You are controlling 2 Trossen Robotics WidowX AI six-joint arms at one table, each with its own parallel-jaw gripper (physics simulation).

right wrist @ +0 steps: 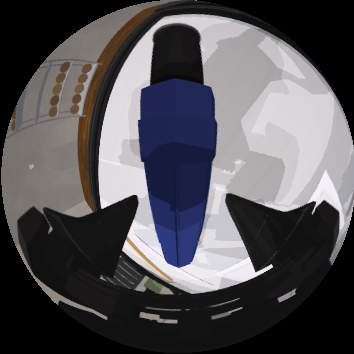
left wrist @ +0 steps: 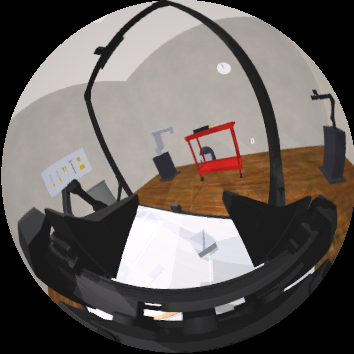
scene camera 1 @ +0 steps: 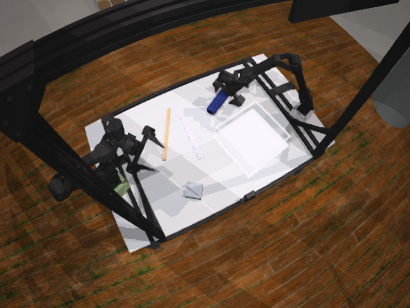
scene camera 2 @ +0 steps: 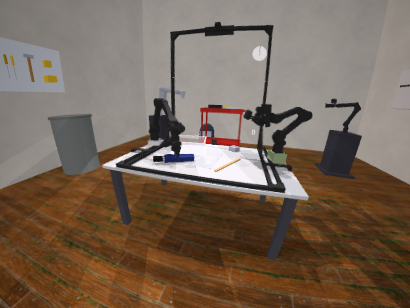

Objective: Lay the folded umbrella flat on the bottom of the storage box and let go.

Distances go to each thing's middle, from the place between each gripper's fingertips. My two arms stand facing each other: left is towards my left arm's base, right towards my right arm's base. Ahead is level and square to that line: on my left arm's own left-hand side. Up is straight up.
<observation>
Now: the storage box (scene camera 1: 252, 135) 46 cm to the right of my left hand, 25 cm below it and 6 cm ahead of it.
I see my right gripper 29 cm past the storage box, 3 cm to the left of it and 2 cm below it.
</observation>
